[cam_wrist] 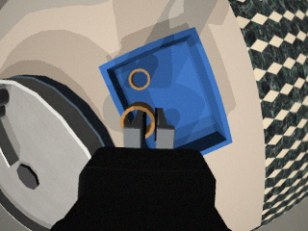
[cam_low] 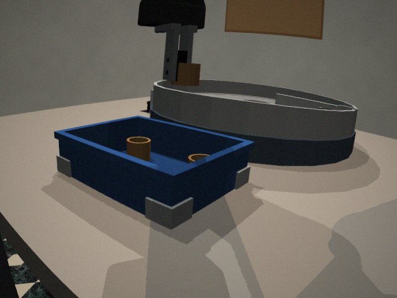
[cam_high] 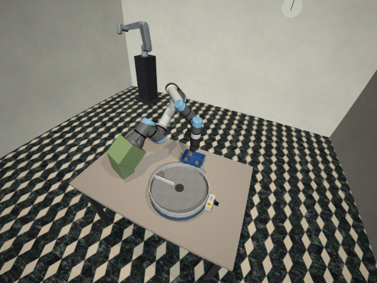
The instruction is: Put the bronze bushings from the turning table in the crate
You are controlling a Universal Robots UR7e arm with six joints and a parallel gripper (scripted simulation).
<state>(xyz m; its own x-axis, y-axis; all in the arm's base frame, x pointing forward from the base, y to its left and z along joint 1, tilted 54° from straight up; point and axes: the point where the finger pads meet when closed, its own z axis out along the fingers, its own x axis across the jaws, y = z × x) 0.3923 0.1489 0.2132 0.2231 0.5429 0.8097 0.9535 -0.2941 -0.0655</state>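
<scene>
Right now the blue crate is 11 cm below my hand, 3 cm to the left of it and 1 cm ahead of it. The rest, counted from my hand: turning table (30 cm to the right, 9 cm ahead, 8 cm below).
</scene>
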